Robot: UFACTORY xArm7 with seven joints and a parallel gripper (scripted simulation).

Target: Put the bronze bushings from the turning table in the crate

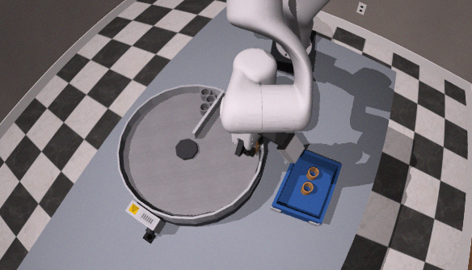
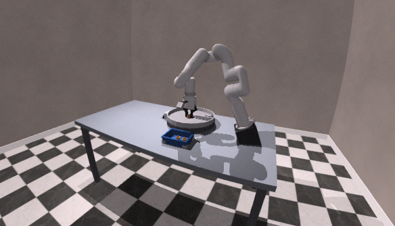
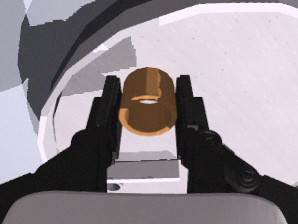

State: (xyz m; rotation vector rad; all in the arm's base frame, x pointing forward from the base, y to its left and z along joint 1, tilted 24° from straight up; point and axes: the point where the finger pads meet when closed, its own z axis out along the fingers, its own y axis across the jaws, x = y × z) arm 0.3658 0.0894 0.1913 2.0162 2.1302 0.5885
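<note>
Right now the blue crate is 170 mm to the left of my hand, 120 mm below it and 30 mm behind it. From my hand the other things lie so: turning table 160 mm to the right, 90 mm below, 90 mm ahead.
</note>
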